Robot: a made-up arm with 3 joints. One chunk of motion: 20 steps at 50 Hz.
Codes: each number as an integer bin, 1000 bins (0 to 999) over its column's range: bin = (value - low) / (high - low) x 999, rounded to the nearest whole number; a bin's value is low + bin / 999 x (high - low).
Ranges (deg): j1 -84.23..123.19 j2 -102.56..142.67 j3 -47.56..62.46
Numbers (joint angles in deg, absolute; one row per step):
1: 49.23 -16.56 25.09
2: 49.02 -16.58 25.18
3: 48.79 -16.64 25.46
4: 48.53 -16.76 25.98
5: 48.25 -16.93 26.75
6: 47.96 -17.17 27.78
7: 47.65 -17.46 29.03
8: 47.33 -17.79 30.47
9: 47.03 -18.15 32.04
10: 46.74 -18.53 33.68
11: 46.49 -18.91 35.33
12: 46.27 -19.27 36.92
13: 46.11 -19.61 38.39
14: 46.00 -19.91 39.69
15: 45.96 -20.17 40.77
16: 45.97 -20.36 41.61
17: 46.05 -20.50 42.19
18: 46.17 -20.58 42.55
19: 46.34 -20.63 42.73
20: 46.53 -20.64 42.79
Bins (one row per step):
1: 643 350 660
2: 642 350 660
3: 641 350 663
4: 639 350 668
5: 638 349 675
6: 637 348 684
7: 635 347 695
8: 634 345 709
9: 632 344 723
10: 631 342 738
11: 630 341 753
12: 629 339 767
13: 628 338 780
14: 627 337 792
15: 627 336 802
16: 627 335 810
17: 627 334 815
18: 628 334 818
19: 629 334 820
20: 630 334 820

